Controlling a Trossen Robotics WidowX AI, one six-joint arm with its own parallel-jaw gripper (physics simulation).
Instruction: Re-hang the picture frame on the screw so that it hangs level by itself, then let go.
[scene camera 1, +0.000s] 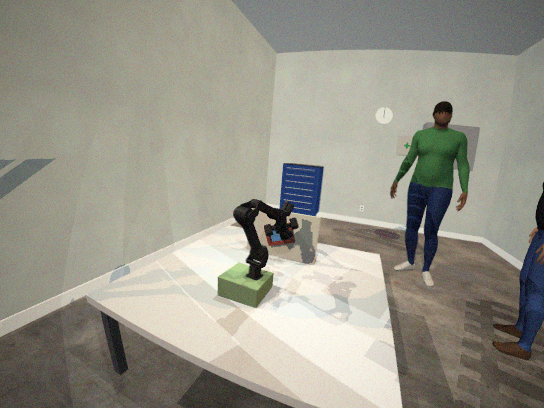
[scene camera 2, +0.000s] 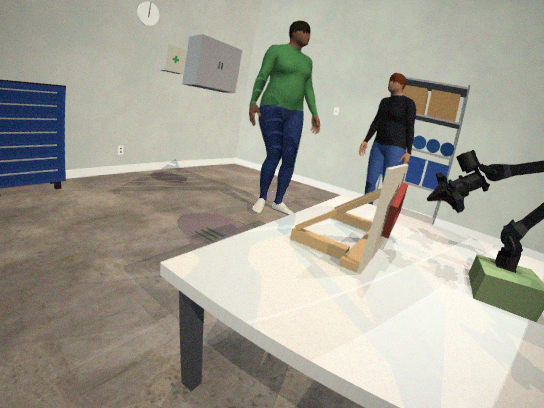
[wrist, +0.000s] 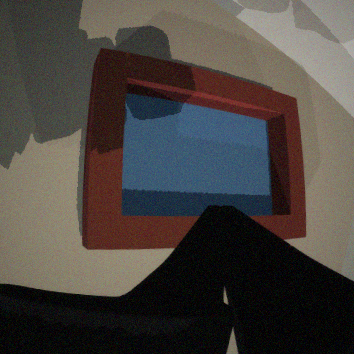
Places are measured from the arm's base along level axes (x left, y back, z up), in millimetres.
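Pixels of known places: gripper, between the fingertips: (scene camera 2: 427, 199) (wrist: 218, 217); arm's base, origin of its link: (scene camera 1: 254, 276) (scene camera 2: 505, 267).
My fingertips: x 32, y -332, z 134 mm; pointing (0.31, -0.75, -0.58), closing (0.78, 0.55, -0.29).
Note:
Ahead of a thing's pixels: the offset from my fingertips to its middle. "spot": to the spot under its first point. Level surfaces: height alone.
The picture frame @(dx +52, dy -92, dz -59 mm) (scene camera 1: 281, 243) (scene camera 2: 395, 211) (wrist: 130, 233), red with a blue picture, is on the front face of the upright beige board (scene camera 1: 311, 226) (scene camera 2: 376, 227) (wrist: 37, 210). In the wrist view its top edge slopes down to the right and its bottom edge runs nearly straight; I cannot tell whether it is level. The screw is hidden. My black gripper (scene camera 1: 284, 234) (scene camera 2: 431, 198) (wrist: 218, 217) is shut and empty. In scene camera 2 it stands in front of the frame, apart from it. In the wrist view the closed fingertips overlap the frame's lower bar, right of its middle.
Wooden struts @(spot: dx +267, dy -243, dz -198 mm) (scene camera 2: 320, 243) brace the board from behind on the white table @(dz -225 mm) (scene camera 1: 320, 360) (scene camera 2: 280, 300). The arm's base stands on a green block (scene camera 1: 245, 286) (scene camera 2: 505, 292). A blue drawer cabinet (scene camera 1: 301, 187) (scene camera 2: 32, 135) and two people stand beyond the table.

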